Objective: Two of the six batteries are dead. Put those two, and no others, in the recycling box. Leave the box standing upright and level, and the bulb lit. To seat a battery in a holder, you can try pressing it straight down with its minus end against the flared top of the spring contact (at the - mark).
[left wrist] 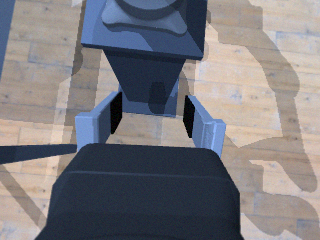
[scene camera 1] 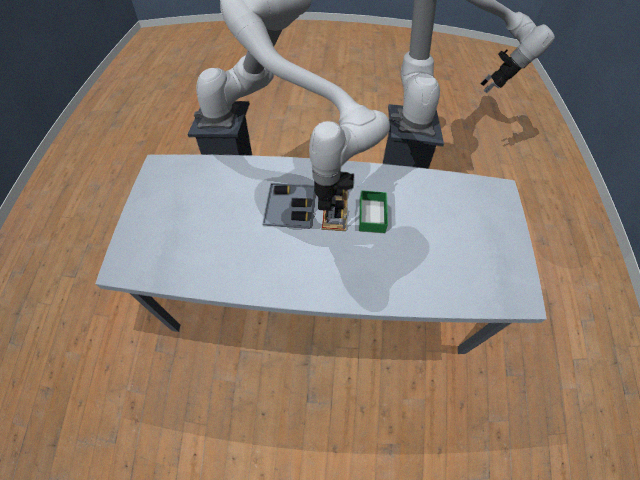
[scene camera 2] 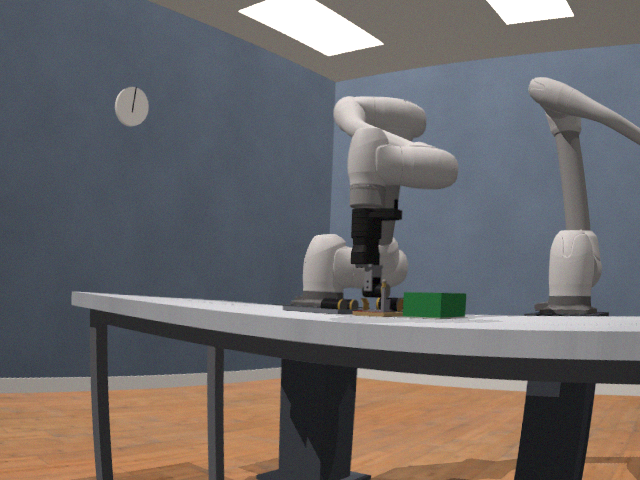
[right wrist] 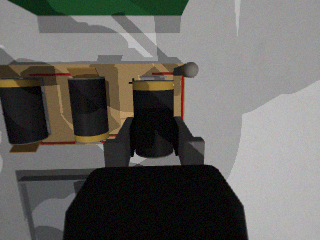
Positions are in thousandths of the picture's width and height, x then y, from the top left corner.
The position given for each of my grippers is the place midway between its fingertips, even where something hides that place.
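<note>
Green recycling box (scene camera 2: 649, 636) visible; in the left wrist view it is out of frame. My left gripper (left wrist: 480, 444) visible. My right gripper (scene camera 2: 582, 607), (right wrist: 483, 535) visible.
</note>
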